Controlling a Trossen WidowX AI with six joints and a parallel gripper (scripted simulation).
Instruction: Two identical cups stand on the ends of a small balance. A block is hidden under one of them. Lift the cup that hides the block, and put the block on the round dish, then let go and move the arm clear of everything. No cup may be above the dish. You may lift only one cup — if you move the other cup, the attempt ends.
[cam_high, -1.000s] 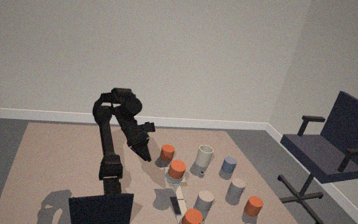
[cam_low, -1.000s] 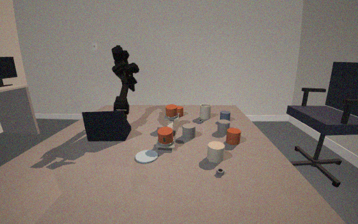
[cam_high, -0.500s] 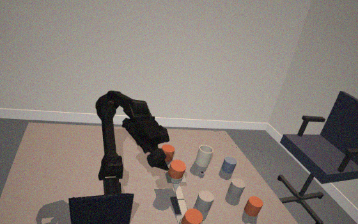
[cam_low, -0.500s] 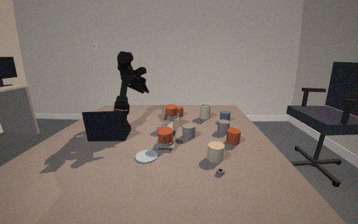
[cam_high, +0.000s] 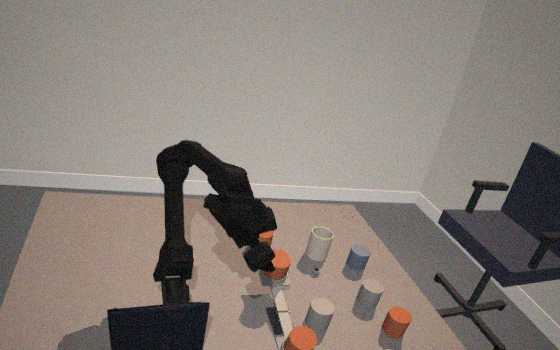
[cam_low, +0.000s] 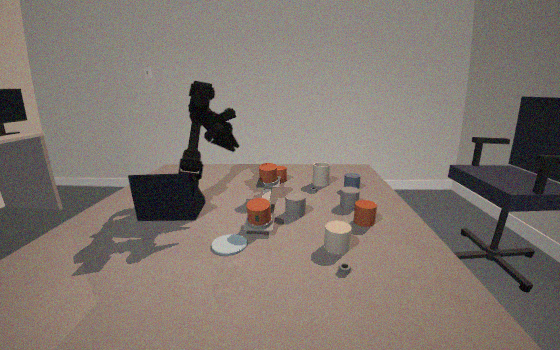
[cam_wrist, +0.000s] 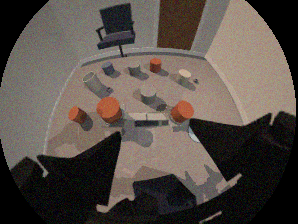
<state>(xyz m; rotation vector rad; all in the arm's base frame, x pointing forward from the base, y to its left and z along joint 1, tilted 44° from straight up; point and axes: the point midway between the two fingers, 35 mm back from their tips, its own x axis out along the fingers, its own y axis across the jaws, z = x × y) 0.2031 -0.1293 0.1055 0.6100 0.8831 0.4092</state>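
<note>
The pale green block is 19 cm below my gripper tip, 13 cm to the right of it and 9 cm ahead of it. The rest, counted from my gripper tip: balance beam (19 cm below, 9 cm ahead, 1 cm to the left); then balance (21 cm below, 9 cm ahead, 1 cm to the left); then round pale dish (23 cm below, 22 cm to the right, 1 cm ahead).
</note>
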